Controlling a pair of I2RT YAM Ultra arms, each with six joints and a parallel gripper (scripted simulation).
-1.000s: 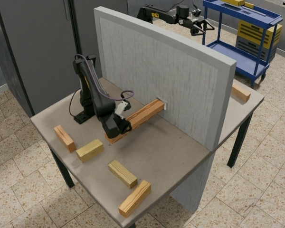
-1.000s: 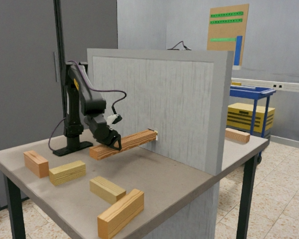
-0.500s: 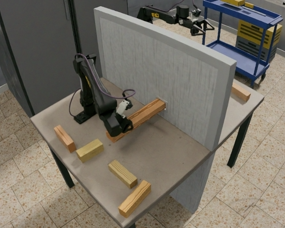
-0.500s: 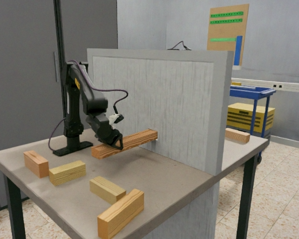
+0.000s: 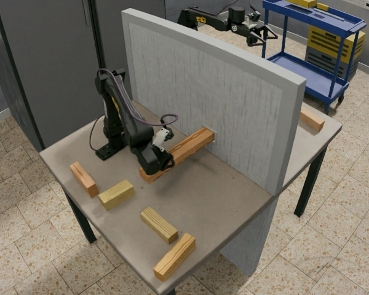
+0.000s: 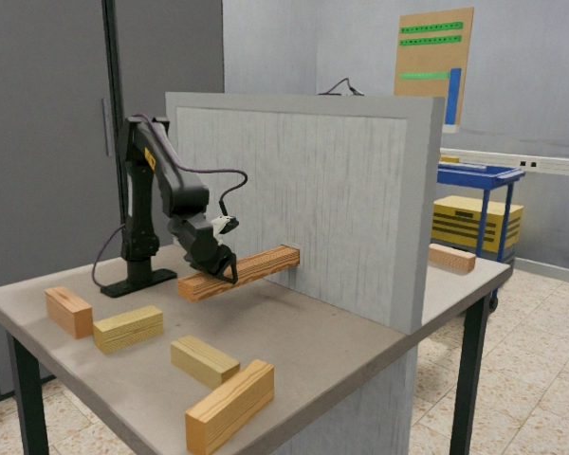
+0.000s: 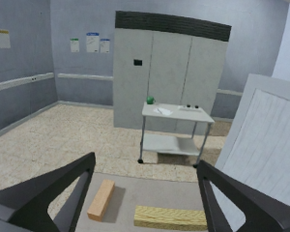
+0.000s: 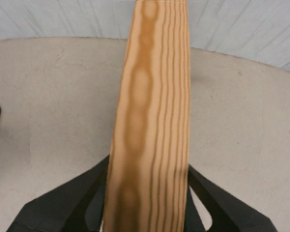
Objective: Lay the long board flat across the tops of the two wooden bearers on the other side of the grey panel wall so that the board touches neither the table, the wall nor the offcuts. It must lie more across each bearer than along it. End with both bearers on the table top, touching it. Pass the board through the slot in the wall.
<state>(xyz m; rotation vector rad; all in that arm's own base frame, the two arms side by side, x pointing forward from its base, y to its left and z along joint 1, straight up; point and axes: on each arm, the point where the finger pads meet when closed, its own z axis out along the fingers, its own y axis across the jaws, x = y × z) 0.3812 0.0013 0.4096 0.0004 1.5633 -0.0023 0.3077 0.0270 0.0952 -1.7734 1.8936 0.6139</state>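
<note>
My right hand is 60 mm to the right of the long board and 10 mm short of it. Round my right hand: yellow bearer: 450 mm to the left, 210 mm ahead, 70 mm below.
</note>
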